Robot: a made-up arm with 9 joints.
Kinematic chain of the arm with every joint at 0, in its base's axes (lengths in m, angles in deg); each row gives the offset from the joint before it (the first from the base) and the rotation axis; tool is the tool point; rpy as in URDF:
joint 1: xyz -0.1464 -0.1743 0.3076 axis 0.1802 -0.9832 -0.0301
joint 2: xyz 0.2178 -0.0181 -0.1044 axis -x
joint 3: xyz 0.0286 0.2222 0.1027 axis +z
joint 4: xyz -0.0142 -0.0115 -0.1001 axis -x
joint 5: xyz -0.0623 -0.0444 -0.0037 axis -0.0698 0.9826 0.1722
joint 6: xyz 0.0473 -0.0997 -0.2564 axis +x
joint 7: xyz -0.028 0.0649 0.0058 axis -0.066 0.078 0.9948
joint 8: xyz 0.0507 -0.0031 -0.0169 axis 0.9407 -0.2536 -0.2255
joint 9: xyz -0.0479 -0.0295 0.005 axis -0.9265 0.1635 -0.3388
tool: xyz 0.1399 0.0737 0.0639 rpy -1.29 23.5 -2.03
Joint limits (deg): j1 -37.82..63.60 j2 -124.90..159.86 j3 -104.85..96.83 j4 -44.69..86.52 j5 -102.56..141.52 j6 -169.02..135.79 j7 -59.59..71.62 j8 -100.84..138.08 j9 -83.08..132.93
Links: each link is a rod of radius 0.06 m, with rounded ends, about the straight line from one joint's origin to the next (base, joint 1, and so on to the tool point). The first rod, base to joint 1, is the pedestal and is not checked.
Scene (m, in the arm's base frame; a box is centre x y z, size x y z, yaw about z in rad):
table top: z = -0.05
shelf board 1: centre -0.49 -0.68 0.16 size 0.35 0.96 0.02 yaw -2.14
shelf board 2: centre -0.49 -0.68 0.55 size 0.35 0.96 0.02 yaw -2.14
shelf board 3: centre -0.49 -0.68 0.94 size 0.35 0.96 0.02 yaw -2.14
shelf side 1: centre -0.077 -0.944 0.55 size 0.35 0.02 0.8 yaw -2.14
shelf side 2: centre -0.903 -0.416 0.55 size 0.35 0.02 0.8 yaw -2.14
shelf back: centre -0.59 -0.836 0.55 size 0.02 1 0.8 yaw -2.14
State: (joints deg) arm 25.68 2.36 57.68 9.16 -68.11 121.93 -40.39 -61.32 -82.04
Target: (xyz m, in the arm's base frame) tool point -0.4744 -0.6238 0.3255
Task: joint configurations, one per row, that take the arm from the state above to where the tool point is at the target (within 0.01 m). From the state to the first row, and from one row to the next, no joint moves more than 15 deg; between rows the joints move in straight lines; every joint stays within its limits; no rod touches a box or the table.
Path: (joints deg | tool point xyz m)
1: 28.84 -8.25 47.96 11.95 -54.30 109.43 -34.75 -64.61 -79.41 | 0.3777 -0.0612 0.5640
2: 32.00 -18.85 38.24 14.73 -40.49 96.92 -29.10 -67.91 -76.77 | 0.3184 -0.1204 0.5596
3: 35.16 -29.46 28.52 17.52 -26.68 84.42 -23.46 -71.20 -74.14 | 0.2598 -0.1433 0.5421
4: 38.32 -40.06 18.80 20.30 -12.87 71.91 -17.82 -74.49 -71.51 | 0.2076 -0.1329 0.5222
5: 41.48 -50.67 9.08 23.09 0.94 59.41 -12.17 -77.79 -68.88 | 0.1577 -0.0971 0.5035
6: 44.64 -61.27 -0.64 25.87 14.75 46.90 -6.53 -81.08 -66.24 | 0.0964 -0.0457 0.4848
7: 47.80 -71.88 -10.37 28.66 28.56 34.40 -0.89 -84.37 -63.61 | 0.0049 0.0049 0.4653
8: 50.96 -82.48 -20.09 31.44 42.37 21.89 4.76 -87.67 -60.98 | -0.1279 0.0270 0.4455
9: 54.12 -93.09 -29.81 34.23 56.18 9.39 10.40 -90.96 -58.35 | -0.2905 -0.0156 0.4244
10: 57.28 -103.69 -39.53 37.01 70.00 -3.12 16.04 -94.25 -55.71 | -0.4420 -0.1493 0.3980
11: 60.44 -114.30 -49.25 39.80 83.81 -15.62 21.69 -97.55 -53.08 | -0.5208 -0.3686 0.3635
12: 63.60 -124.90 -58.97 42.59 97.62 -28.13 27.33 -100.84 -50.45 | -0.4744 -0.6238 0.3255

